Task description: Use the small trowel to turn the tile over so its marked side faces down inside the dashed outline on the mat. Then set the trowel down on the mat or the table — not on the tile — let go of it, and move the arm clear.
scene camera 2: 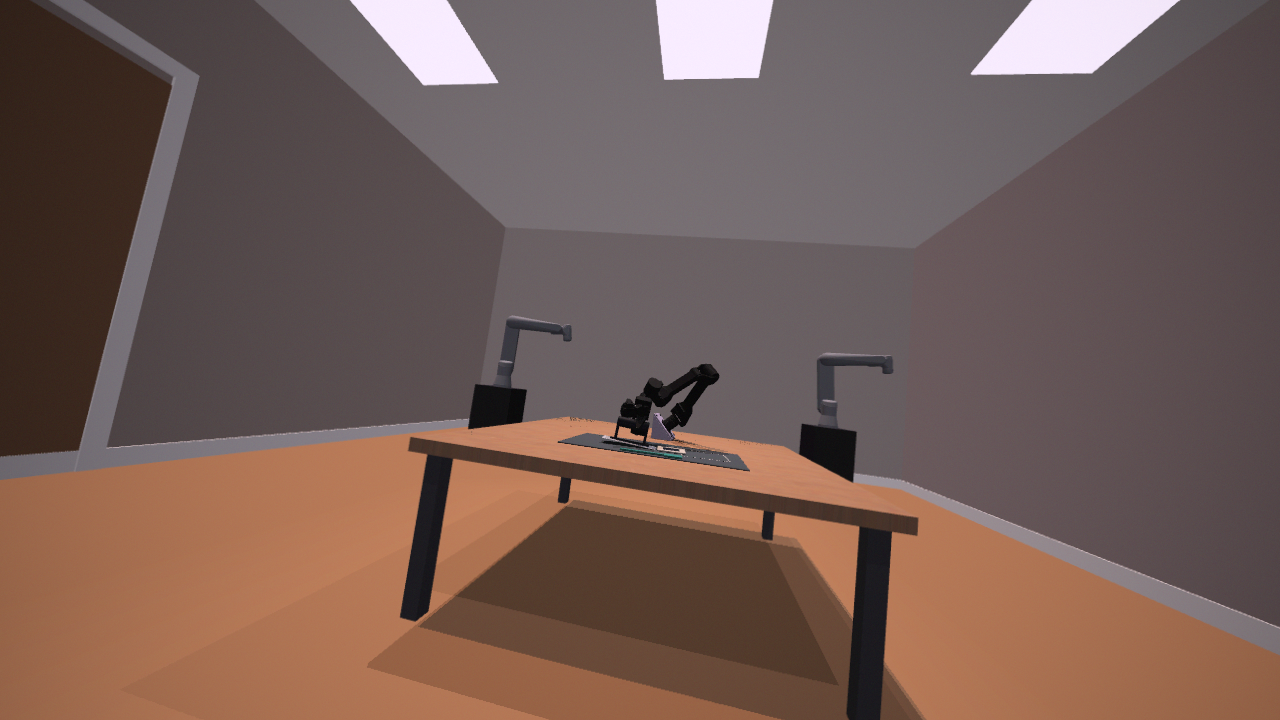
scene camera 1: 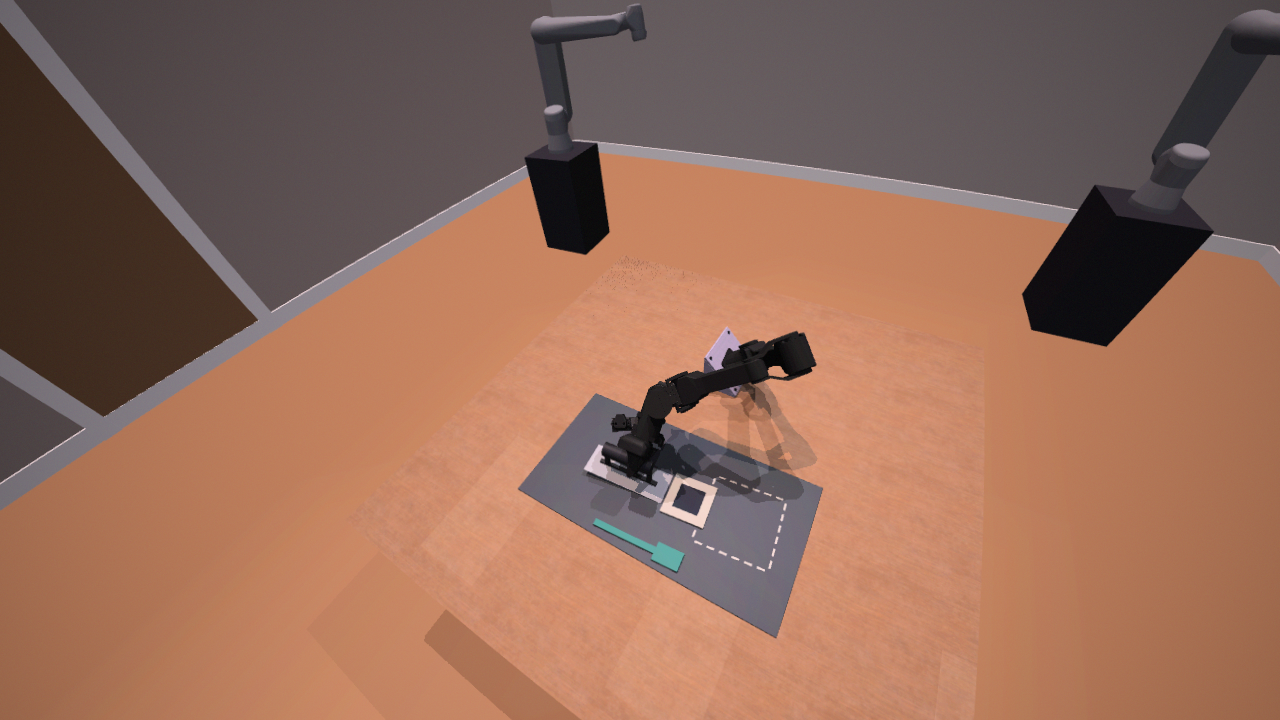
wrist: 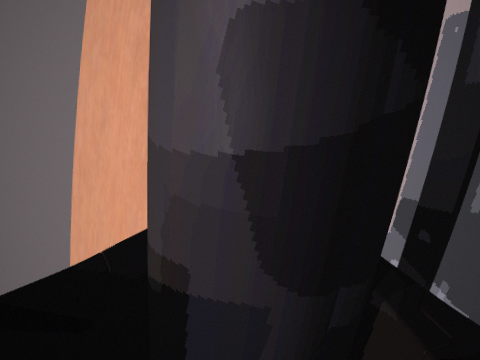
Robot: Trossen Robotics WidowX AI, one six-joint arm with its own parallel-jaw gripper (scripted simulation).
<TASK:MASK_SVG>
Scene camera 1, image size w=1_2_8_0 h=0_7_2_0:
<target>my gripper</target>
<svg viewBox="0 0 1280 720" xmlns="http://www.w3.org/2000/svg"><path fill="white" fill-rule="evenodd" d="M644 408L637 413L636 417L616 414L616 417L612 418L611 422L612 432L631 431L631 434L620 437L617 444L618 447L625 449L628 454L626 476L629 478L638 472L638 468L647 459L650 460L658 451L653 448L652 443L658 444L658 447L661 448L665 441L663 434L660 434L662 425L666 422L665 418L652 418Z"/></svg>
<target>wedge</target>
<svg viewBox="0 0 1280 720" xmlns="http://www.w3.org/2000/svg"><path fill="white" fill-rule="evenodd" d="M598 445L584 467L585 470L661 504L673 475L655 468L654 462L647 459L638 468L638 472L629 478L626 476L628 462L626 450L608 442L604 446Z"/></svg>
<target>tile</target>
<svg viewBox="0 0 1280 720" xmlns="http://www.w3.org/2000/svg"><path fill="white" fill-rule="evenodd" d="M677 473L660 512L703 529L717 488Z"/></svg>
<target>teal trowel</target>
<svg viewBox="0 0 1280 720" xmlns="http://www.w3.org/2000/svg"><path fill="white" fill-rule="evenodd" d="M595 518L596 520L593 523L595 526L652 553L652 561L662 564L677 573L684 553L662 542L658 542L656 547Z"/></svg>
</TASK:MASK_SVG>
